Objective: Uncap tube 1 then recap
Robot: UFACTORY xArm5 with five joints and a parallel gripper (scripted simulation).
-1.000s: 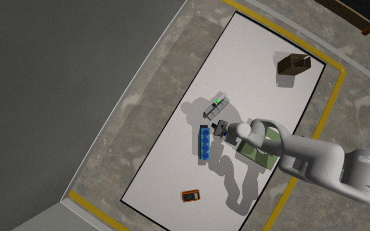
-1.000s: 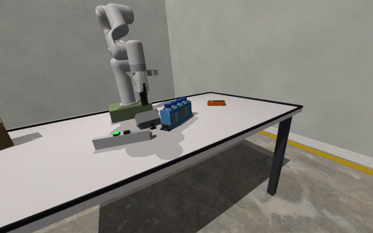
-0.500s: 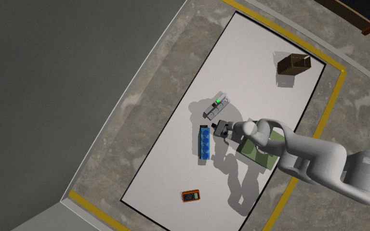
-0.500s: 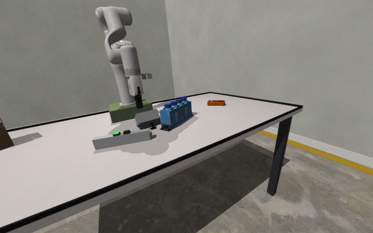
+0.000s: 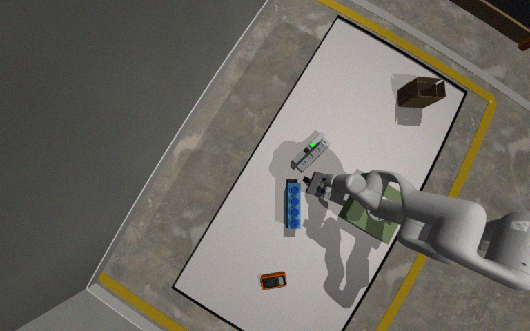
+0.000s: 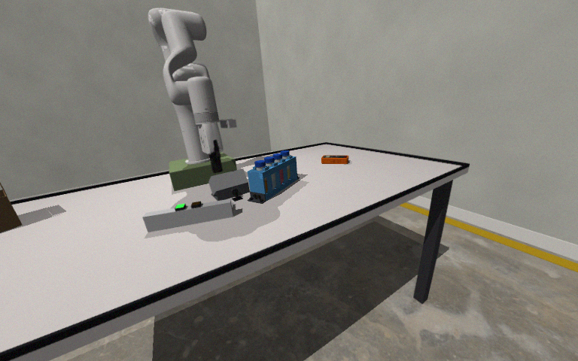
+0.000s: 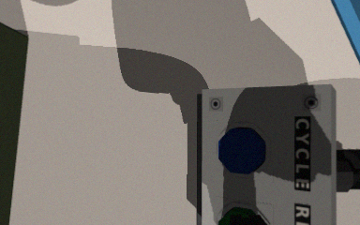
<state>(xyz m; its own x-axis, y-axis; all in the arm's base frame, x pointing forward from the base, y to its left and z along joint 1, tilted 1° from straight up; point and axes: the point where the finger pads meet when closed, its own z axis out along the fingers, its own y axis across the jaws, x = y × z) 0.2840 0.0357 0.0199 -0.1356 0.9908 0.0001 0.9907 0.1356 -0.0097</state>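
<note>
The green key is 40 mm below my hand. From my hand the other things lie so: blue cap (40 mm ahead, 250 mm to the left, 10 mm above); then grey key housing (20 mm ahead, 20 mm to the left, 50 mm below); then blue key (40 mm to the left, 40 mm below).
</note>
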